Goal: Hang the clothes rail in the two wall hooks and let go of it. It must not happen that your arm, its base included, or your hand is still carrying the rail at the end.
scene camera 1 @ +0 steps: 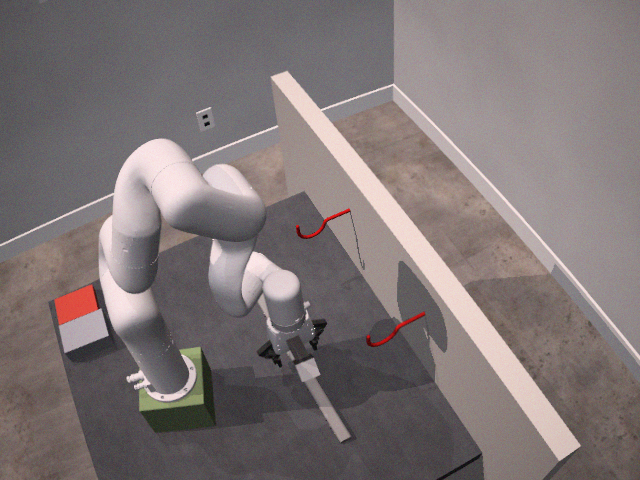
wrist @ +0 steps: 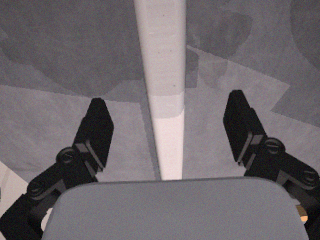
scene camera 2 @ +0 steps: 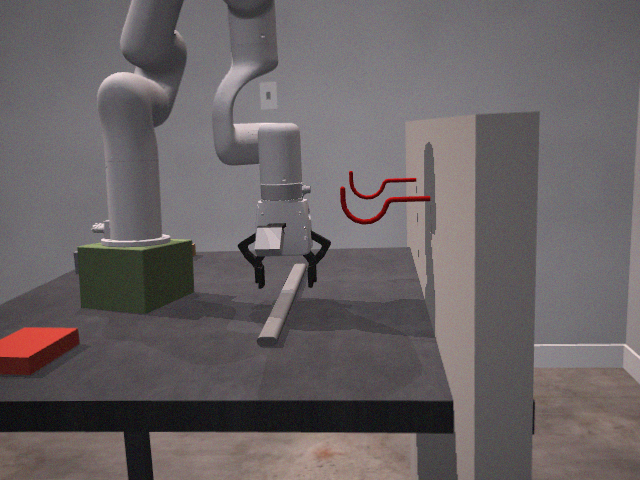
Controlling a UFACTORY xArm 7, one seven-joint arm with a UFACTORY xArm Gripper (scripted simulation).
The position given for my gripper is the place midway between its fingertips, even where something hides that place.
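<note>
My gripper (scene camera 2: 286, 286) is visible, also in the wrist view (wrist: 166, 108). A grey clothes rail (scene camera 2: 271, 331) can be seen, also in scene camera 1 (scene camera 1: 313, 386). Further, a grey block (scene camera 1: 91, 333) and a beige wall panel (scene camera 1: 511, 421).
</note>
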